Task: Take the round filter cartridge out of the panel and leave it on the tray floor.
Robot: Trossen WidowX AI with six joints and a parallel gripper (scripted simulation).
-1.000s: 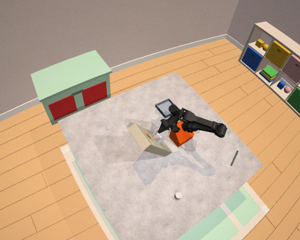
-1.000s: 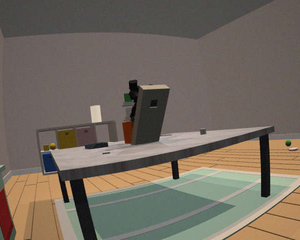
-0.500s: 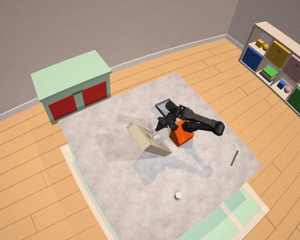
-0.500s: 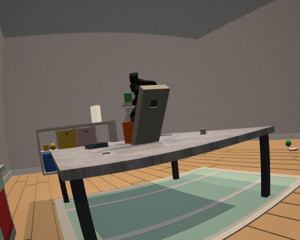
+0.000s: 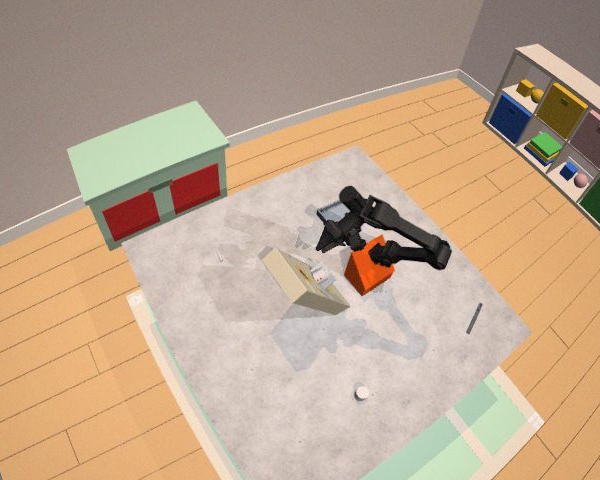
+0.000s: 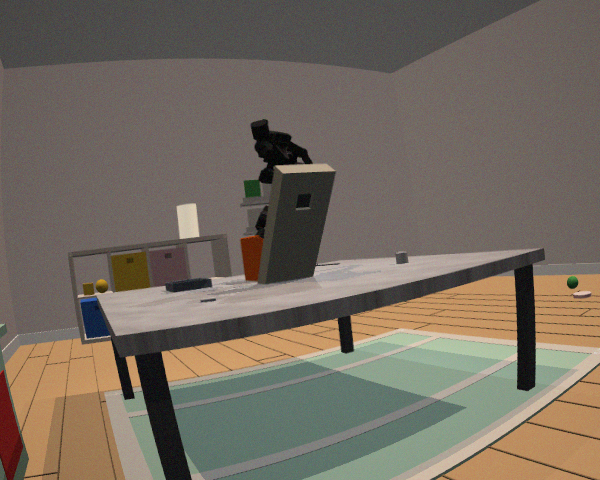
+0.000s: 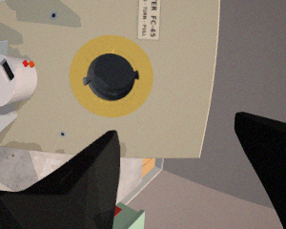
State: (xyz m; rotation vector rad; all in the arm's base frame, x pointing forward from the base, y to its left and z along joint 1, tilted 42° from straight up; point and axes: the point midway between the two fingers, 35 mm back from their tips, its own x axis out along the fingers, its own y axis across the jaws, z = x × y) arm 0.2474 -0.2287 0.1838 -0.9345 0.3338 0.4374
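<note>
The round filter cartridge is 150 mm below my gripper tip, 30 mm behind it and 10 mm to the left of it. Also, from my gripper tip: grey flap 190 mm below, 40 mm behind, 10 mm to the left; tray 410 mm behind, 360 mm below, 220 mm to the right.
</note>
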